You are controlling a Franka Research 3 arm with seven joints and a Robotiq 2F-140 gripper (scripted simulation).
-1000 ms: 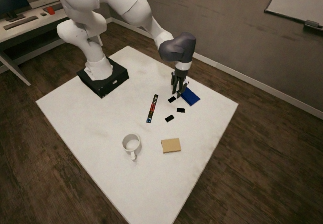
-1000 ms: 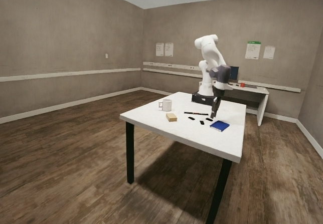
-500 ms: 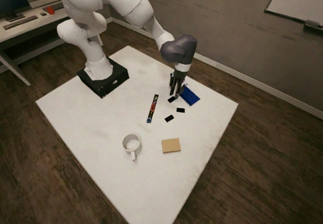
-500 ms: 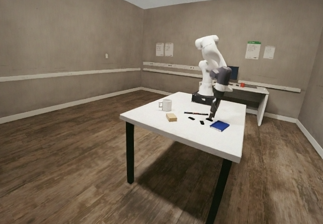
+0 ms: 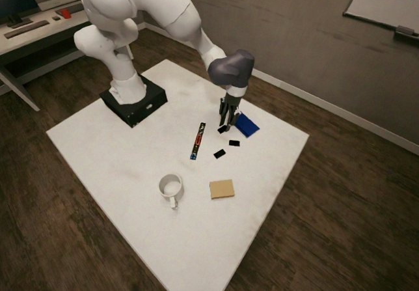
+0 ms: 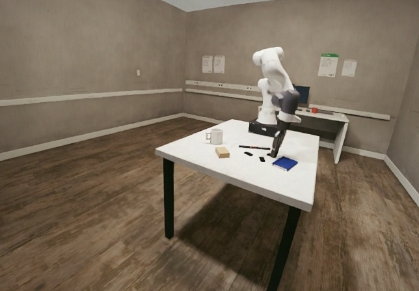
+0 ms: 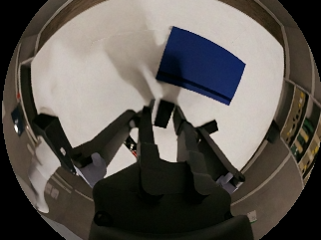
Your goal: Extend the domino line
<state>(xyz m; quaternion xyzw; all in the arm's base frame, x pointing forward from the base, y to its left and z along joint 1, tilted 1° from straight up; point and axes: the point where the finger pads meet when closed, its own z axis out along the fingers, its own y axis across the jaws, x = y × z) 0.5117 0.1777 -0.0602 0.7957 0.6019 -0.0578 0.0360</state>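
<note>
The domino lies 2 cm to the right of my hand and 3 cm below it. From my hand the other things lie so: tan block 17 cm ahead, 29 cm to the right, 2 cm below; white mug 1 cm ahead, 42 cm to the right, 1 cm above.
</note>
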